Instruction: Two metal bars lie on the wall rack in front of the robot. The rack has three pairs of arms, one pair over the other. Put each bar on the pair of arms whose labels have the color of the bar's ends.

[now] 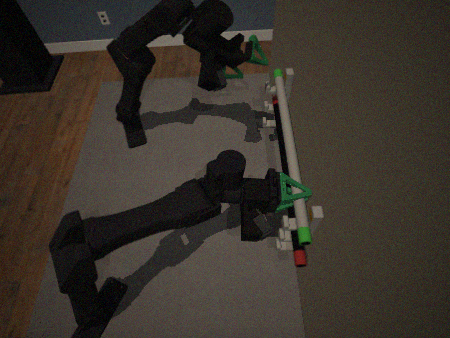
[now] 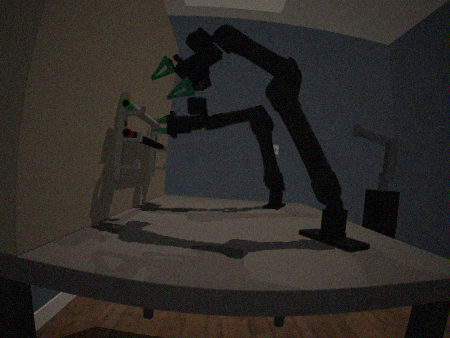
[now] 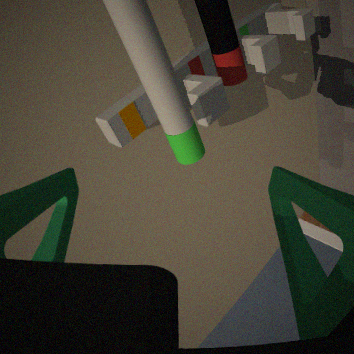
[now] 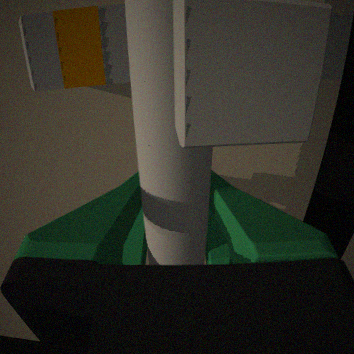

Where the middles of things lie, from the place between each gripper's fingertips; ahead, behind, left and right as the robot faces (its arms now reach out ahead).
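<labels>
With my right hand as the reference, I find the metal bar (image 1: 293,167) 15 cm to the left of that hand and 3 cm behind it.
My left hand is 6 cm above the metal bar; it is also 20 cm to the left of the bar, and 7 cm short of it.
</labels>
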